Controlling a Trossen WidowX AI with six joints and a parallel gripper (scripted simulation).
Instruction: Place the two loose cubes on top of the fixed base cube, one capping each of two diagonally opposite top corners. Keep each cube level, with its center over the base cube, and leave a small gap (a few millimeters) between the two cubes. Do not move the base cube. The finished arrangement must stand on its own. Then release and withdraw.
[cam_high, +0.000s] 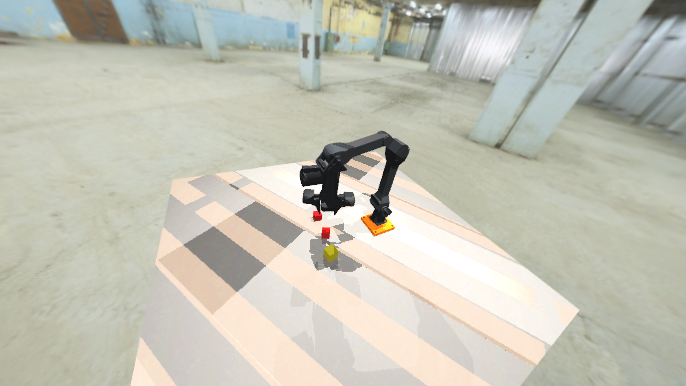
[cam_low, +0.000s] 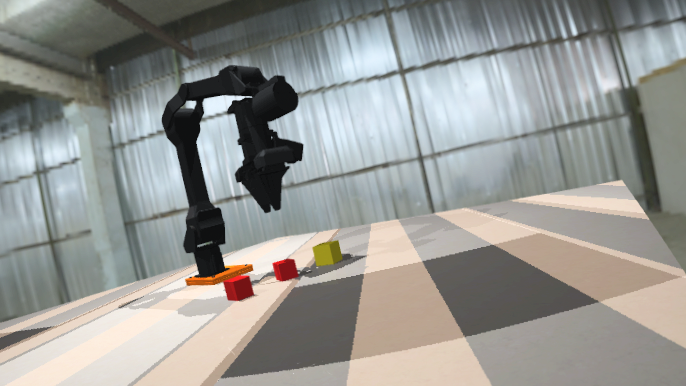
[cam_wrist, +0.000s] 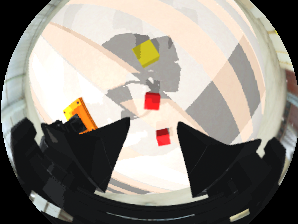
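Now: gripper tip 110 mm above the yellow base cube, 100 mm to the right of it and 30 mm short of it.
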